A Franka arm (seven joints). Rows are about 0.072 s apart.
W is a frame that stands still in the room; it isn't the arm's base.
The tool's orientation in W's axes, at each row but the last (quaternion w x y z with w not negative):
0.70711 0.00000 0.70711 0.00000
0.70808 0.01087 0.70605 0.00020
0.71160 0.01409 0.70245 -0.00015
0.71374 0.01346 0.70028 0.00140
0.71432 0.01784 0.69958 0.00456
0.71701 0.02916 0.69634 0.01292
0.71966 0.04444 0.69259 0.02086
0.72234 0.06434 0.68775 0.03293
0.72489 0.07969 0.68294 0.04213
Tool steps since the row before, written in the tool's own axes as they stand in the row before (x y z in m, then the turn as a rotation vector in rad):
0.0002 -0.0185 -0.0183 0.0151 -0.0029 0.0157
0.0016 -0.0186 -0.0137 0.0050 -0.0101 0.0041
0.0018 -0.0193 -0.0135 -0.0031 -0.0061 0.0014
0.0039 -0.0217 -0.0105 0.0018 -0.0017 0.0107
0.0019 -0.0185 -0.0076 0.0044 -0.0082 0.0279
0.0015 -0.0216 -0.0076 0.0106 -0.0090 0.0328
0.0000 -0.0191 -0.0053 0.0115 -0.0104 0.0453
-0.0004 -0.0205 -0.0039 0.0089 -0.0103 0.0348
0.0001 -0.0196 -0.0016 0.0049 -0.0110 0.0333
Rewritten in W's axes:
-0.0183 -0.0185 -0.0002 0.0157 -0.0029 -0.0151
-0.0140 -0.0184 -0.0019 0.0040 -0.0101 -0.0051
-0.0139 -0.0190 -0.0024 0.0012 -0.0062 0.0030
-0.0108 -0.0214 -0.0046 0.0107 -0.0018 -0.0016
-0.0079 -0.0183 -0.0026 0.0278 -0.0086 -0.0041
-0.0080 -0.0213 -0.0030 0.0329 -0.0091 -0.0102
-0.0059 -0.0188 -0.0020 0.0454 -0.0109 -0.0107
-0.0048 -0.0202 -0.0026 0.0348 -0.0106 -0.0086
-0.0025 -0.0192 -0.0036 0.0330 -0.0119 -0.0049

